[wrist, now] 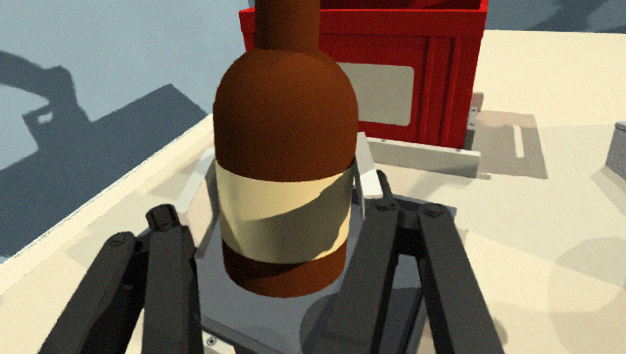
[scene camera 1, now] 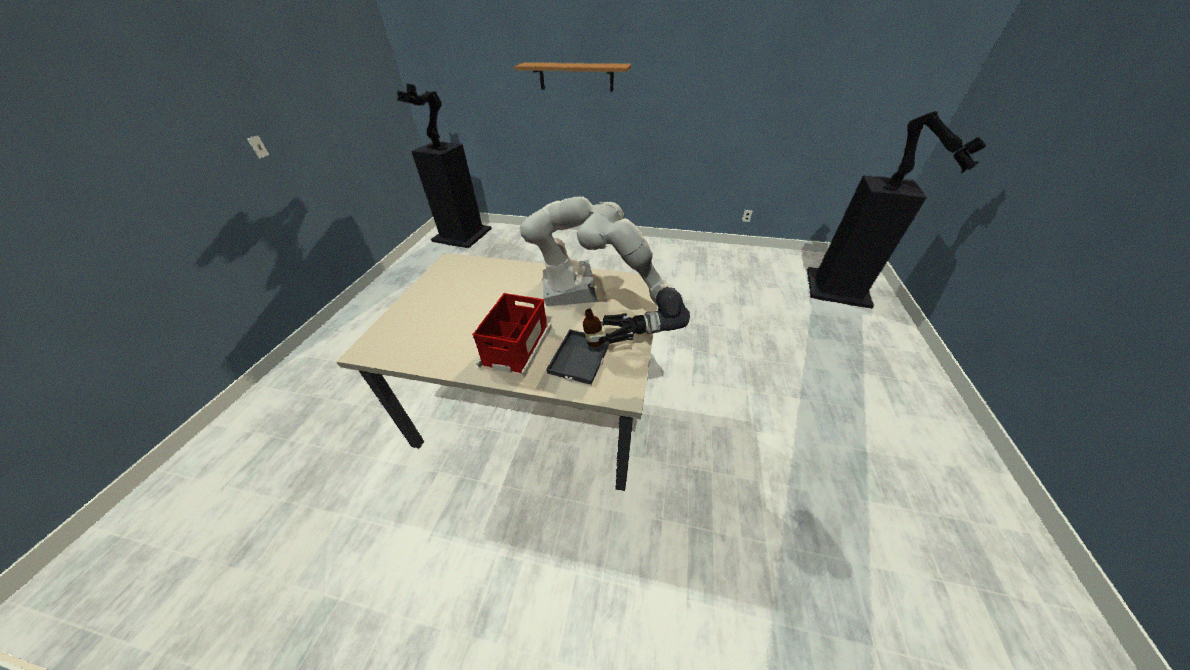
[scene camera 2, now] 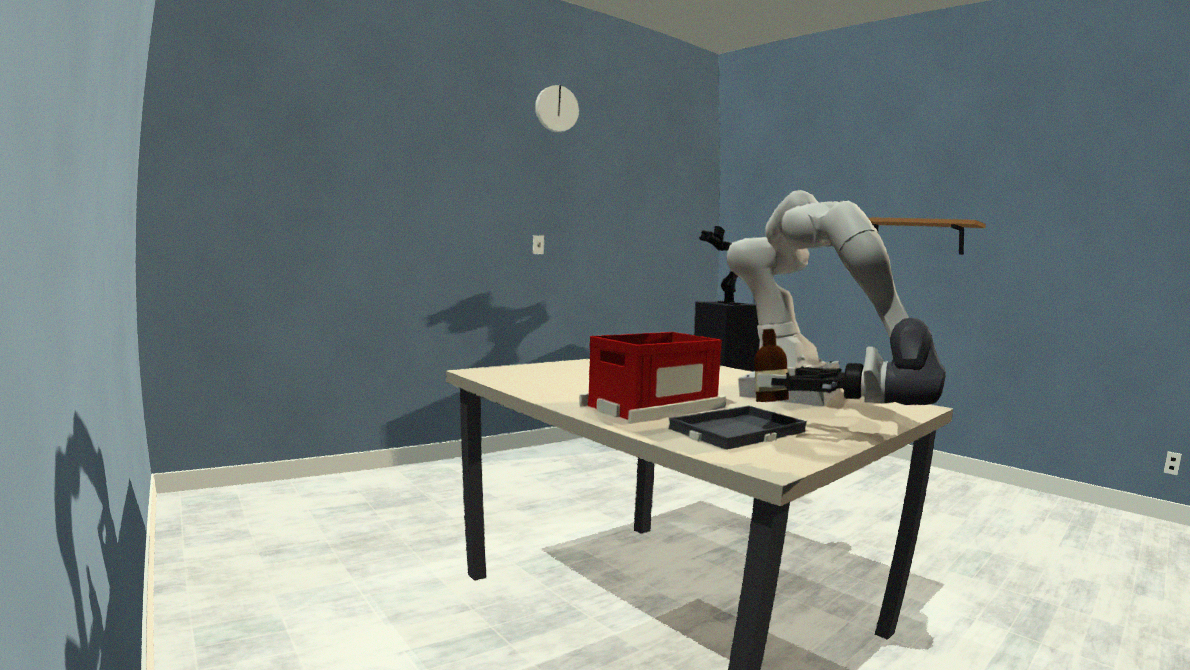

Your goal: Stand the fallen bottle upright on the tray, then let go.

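Observation:
The brown bottle (scene camera 1: 592, 323) (scene camera 2: 771, 361) (wrist: 286, 125) with a cream label stands upright between the fingers, neck up. My gripper (scene camera 1: 602, 331) (scene camera 2: 772, 381) (wrist: 287, 160) comes in nearly level from the side and is shut on the bottle around its label. The dark grey tray (scene camera 1: 574, 359) (scene camera 2: 732, 427) lies on the table. The bottle's base is over the tray's back part in the wrist view and appears a little above it in the second scene view; the exact gap is hard to tell. The fingers and bottle hide part of the tray in the wrist view.
A red crate (scene camera 1: 494, 349) (scene camera 2: 616, 382) (wrist: 440, 90) stands beside the tray, with pale guide strips at its foot. The arm's base stands at the back of the table (scene camera 1: 416, 324) (scene camera 2: 516, 381). The arm's wrist is low near the table's right edge in the first scene view.

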